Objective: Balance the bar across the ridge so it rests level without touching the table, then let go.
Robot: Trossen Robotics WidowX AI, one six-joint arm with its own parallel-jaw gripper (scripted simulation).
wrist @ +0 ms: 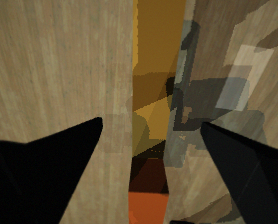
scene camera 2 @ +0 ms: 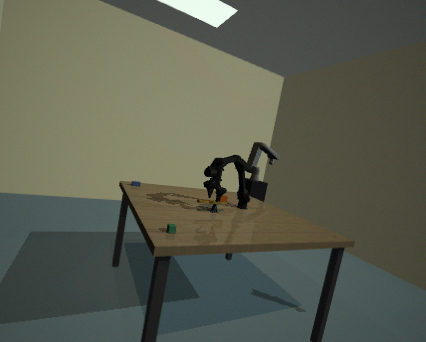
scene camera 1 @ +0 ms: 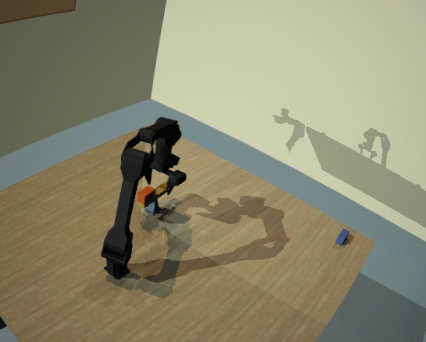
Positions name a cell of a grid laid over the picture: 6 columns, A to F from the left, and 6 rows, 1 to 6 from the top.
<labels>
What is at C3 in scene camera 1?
The gripper.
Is the gripper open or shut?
Open.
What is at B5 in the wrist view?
The gripper.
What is the gripper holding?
Nothing.
</labels>
